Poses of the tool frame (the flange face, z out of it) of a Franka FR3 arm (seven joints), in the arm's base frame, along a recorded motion.
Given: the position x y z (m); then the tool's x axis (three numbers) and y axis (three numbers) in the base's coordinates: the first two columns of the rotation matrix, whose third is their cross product.
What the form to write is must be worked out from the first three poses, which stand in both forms.
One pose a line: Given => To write
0.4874 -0.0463 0.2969 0.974 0.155 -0.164 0.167 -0.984 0.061 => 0.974 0.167 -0.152 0.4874; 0.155 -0.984 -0.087 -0.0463; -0.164 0.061 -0.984 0.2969; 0 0 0 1
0.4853 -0.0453 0.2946 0.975 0.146 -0.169 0.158 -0.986 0.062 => 0.975 0.158 -0.158 0.4853; 0.146 -0.986 -0.087 -0.0453; -0.169 0.062 -0.984 0.2946; 0 0 0 1
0.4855 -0.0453 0.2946 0.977 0.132 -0.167 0.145 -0.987 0.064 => 0.977 0.145 -0.156 0.4855; 0.132 -0.987 -0.087 -0.0453; -0.167 0.064 -0.983 0.2946; 0 0 0 1
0.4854 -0.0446 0.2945 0.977 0.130 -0.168 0.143 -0.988 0.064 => 0.977 0.143 -0.158 0.4854; 0.130 -0.988 -0.087 -0.0446; -0.168 0.064 -0.984 0.2945; 0 0 0 1
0.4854 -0.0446 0.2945 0.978 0.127 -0.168 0.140 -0.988 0.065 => 0.978 0.140 -0.158 0.4854; 0.127 -0.988 -0.087 -0.0446; -0.168 0.065 -0.984 0.2945; 0 0 0 1
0.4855 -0.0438 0.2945 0.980 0.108 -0.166 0.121 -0.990 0.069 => 0.980 0.121 -0.157 0.4855; 0.108 -0.990 -0.088 -0.0438; -0.166 0.069 -0.983 0.2945; 0 0 0 1
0.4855 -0.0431 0.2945 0.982 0.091 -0.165 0.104 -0.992 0.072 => 0.982 0.104 -0.157 0.4855; 0.091 -0.992 -0.088 -0.0431; -0.165 0.072 -0.984 0.2945; 0 0 0 1
